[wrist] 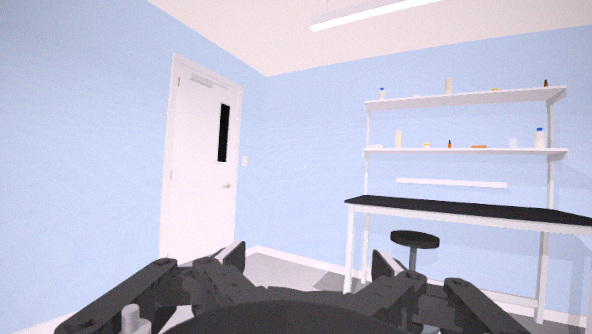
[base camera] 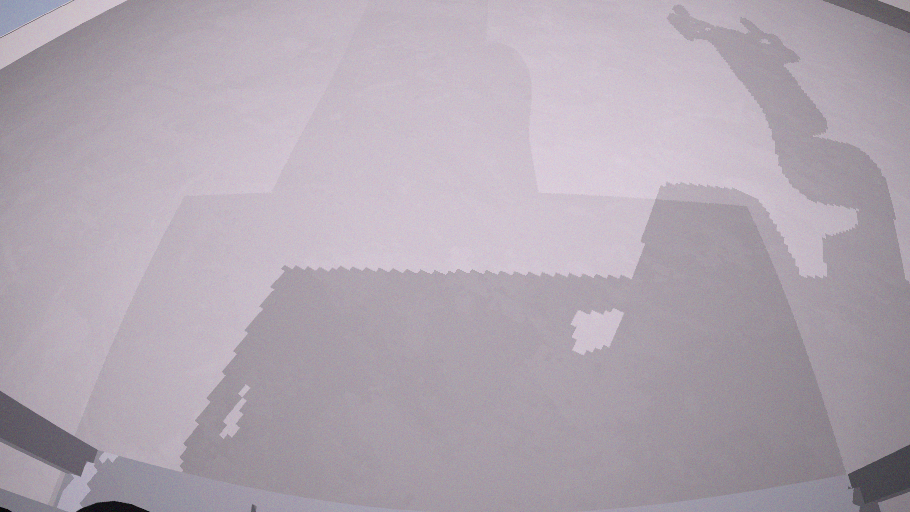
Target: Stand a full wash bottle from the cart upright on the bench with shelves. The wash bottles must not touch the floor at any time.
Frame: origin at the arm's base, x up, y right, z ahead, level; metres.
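Seen in the pictures: gripper, fingertip midpoint: (wrist: 307, 259).
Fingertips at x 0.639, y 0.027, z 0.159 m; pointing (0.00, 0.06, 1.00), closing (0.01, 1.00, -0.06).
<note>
A point is followed by its place in that frame.
The bench with shelves (wrist: 450, 206) is at the right of the wrist view, some way off. It has a black top on white legs and two white shelves above. The upper shelf (wrist: 470, 100) and the lower shelf (wrist: 465, 151) hold small containers, among them white blue-capped bottles (wrist: 381, 94) {z 2.229, x 1.532, y 0.791 m} (wrist: 539, 138) {z 1.641, x 1.064, y 1.857 m}. My gripper (wrist: 307, 259) {z 0.159, x 0.639, y 0.027 m} is open, its two fingers wide apart with nothing between them, pointing toward the room's corner, away from the bench. The cart and its wash bottles do not show in either view.
A round black stool (wrist: 415, 239) stands at the front of the bench. A closed white door (wrist: 202, 165) {z 2.251, x 0.732, y -0.964 m} is in the left wall. The base camera view shows pale floor (base camera: 413, 235) {z 0.435, x -0.397, y -0.062 m} with shadows of the base and arm, and a wall edge at the top left.
</note>
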